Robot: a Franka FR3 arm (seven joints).
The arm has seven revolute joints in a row. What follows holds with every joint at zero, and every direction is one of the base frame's. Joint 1 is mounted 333 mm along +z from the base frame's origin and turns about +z. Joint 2 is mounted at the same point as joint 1 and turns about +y. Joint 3 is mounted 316 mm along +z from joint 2 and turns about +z. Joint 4 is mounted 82.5 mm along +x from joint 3 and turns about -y. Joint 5 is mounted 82.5 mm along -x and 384 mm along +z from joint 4 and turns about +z. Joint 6 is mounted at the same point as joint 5 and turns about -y. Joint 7 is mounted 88 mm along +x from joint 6 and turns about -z. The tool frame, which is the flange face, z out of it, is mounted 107 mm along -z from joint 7; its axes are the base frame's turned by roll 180, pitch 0 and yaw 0 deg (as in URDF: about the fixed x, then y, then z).
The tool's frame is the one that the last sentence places.
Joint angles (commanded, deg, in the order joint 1, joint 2, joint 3, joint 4, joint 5, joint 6, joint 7), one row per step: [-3.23, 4.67, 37.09, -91.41, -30.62, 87.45, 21.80]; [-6.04, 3.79, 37.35, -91.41, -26.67, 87.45, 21.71]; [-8.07, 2.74, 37.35, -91.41, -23.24, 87.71, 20.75]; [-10.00, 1.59, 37.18, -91.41, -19.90, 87.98, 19.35]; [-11.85, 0.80, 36.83, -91.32, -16.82, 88.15, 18.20]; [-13.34, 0.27, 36.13, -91.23, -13.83, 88.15, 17.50]
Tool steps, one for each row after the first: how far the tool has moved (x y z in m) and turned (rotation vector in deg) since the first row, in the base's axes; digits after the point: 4 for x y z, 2 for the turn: [0.0033, -0.0169, 0.0043, 3.25, 1.29, -2.80]; [0.0040, -0.0290, 0.0108, 6.09, 2.18, -4.08]; [0.0043, -0.0413, 0.0184, 8.83, 2.94, -4.95]; [0.0065, -0.0551, 0.0239, 11.47, 3.67, -6.11]; [0.0092, -0.0692, 0.0274, 14.10, 4.45, -7.71]
